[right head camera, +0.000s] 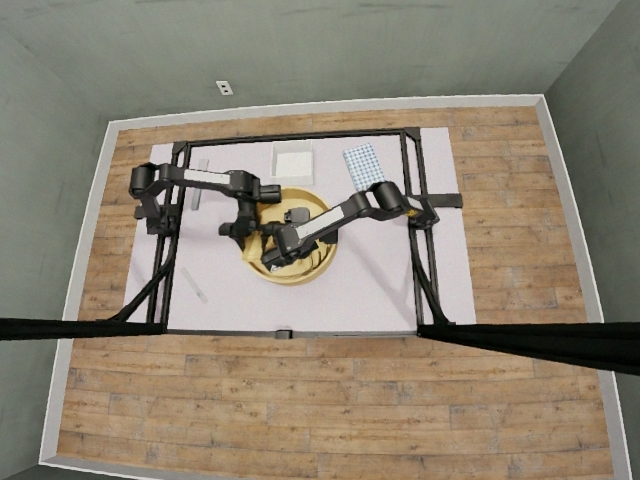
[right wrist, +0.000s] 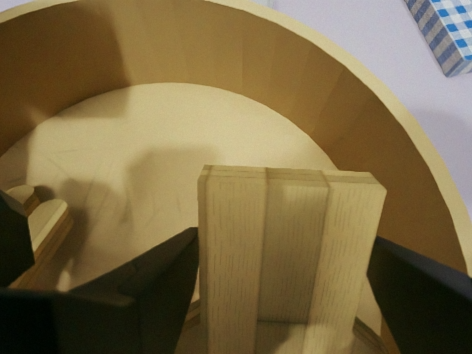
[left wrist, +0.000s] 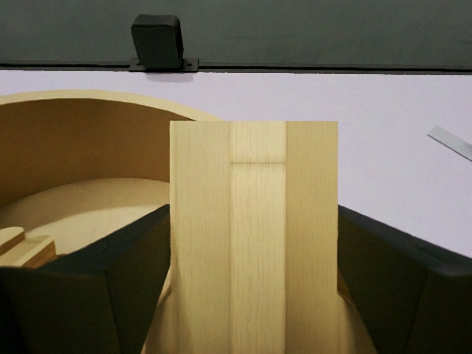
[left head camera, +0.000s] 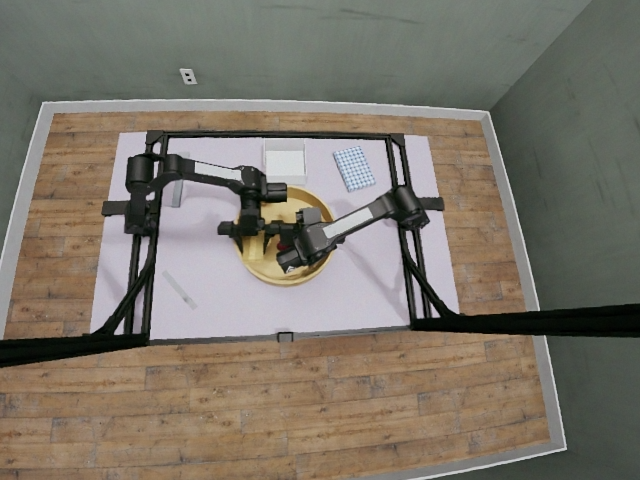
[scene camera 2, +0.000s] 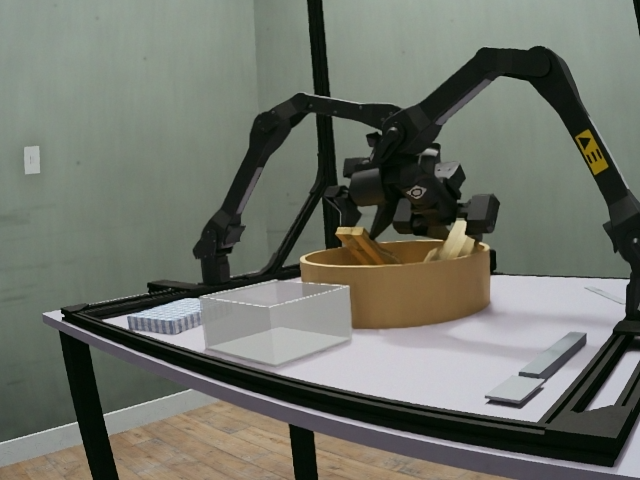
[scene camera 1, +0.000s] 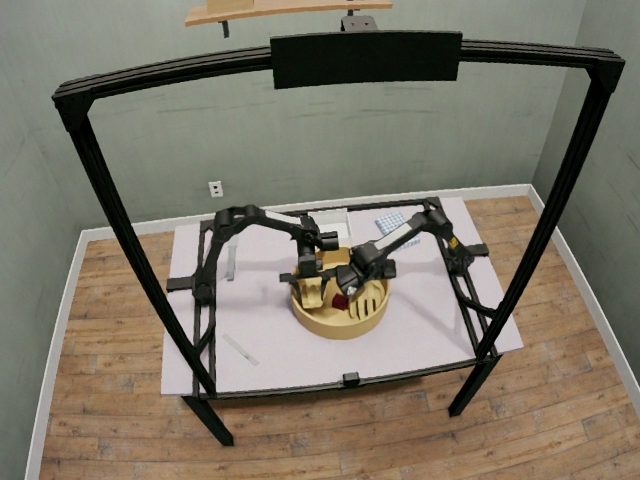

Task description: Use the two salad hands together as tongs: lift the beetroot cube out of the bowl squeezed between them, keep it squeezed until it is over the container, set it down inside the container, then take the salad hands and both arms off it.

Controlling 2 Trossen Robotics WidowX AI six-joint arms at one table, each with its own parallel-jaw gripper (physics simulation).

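Pixels of known places: left gripper, fingertip midpoint: (right head camera: 253, 254) (left wrist: 251, 214) (left head camera: 253, 254) (scene camera 2: 466, 239) (scene camera 1: 311, 303); right gripper, fingertip midpoint: (right wrist: 281, 243) (scene camera 2: 357, 239); left arm's base at its link origin: (right head camera: 168, 228) (left head camera: 145, 227) (scene camera 1: 204, 297); right arm's base at its link origin: (right head camera: 420, 220) (left head camera: 408, 222) (scene camera 2: 216, 283) (scene camera 1: 457, 268).
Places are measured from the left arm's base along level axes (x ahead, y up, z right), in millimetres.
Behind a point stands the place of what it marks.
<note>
The beetroot cube (left head camera: 282, 245) (scene camera 1: 339, 301) @[x 461, y 26, z 90 mm] is dark red and lies in the round wooden bowl (left head camera: 286, 282) @[x 466, y 74, z 210 mm] (scene camera 1: 338, 330) @[x 441, y 46, z 212 mm] (scene camera 2: 413, 294) @[x 357, y 30, z -68 mm]. My left gripper (left head camera: 253, 250) @[x 370, y 87, z 125 mm] (left wrist: 251, 214) @[x 370, y 87, z 125 mm] is shut on one salad hand (scene camera 1: 312, 297) @[x 373, y 91, z 107 mm] (scene camera 2: 456, 240) @[x 377, y 87, z 102 mm], which reaches down into the bowl left of the cube in scene camera 1. My right gripper (right wrist: 281, 243) @[x 543, y 96, z 38 mm] is shut on the other salad hand (scene camera 1: 368, 304) @[x 552, y 32, z 120 mm] (scene camera 2: 356, 240) @[x 534, y 95, z 25 mm]. Its tines are low in the bowl, close to the right of the cube in scene camera 1; contact is unclear. The container (left head camera: 285, 180) @[x 472, y 17, z -158 mm] (scene camera 2: 237, 325) @[x 464, y 26, z -304 mm] stands behind the bowl in the left head camera.
A blue-checked cloth block (left head camera: 354, 168) @[x 731, y 4, z -215 mm] (scene camera 2: 165, 316) @[x 696, y 4, z -275 mm] lies right of the container in the left head camera. A grey bar (scene camera 2: 555, 354) @[x 90, y -5, z -171 mm] and a thin strip (left head camera: 179, 290) @[x 121, y -18, z 211 mm] lie at the left in that head view. The arms are close together over the bowl, inside the black frame (scene camera 1: 413, 373) @[x 659, y -25, z 370 mm].
</note>
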